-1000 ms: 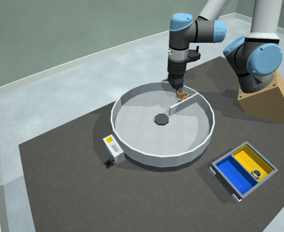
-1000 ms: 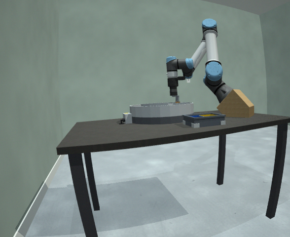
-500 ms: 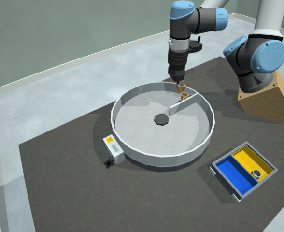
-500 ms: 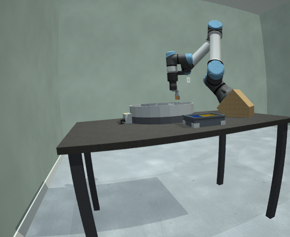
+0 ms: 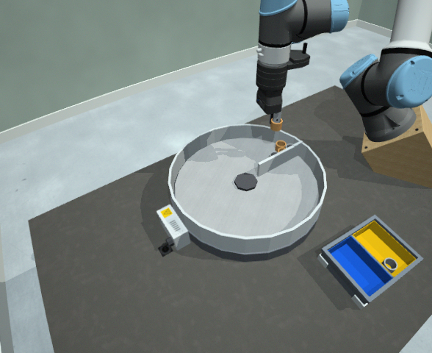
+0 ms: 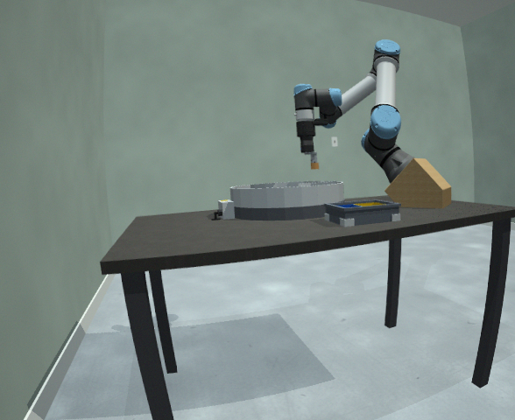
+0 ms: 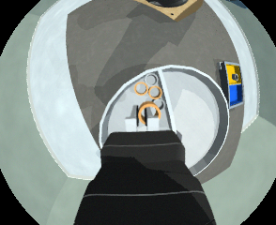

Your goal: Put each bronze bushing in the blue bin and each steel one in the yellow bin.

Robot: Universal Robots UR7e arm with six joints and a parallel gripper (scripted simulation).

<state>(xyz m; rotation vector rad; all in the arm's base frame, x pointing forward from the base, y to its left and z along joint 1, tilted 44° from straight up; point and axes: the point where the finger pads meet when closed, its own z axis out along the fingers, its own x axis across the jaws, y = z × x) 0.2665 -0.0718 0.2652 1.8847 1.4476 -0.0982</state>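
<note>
Right now the bin is 90 mm ahead of my hand, 400 mm to the left of it and 150 mm below it. The rest, counted from my hand: turntable (150 mm ahead, 40 mm to the left, 120 mm below).
</note>
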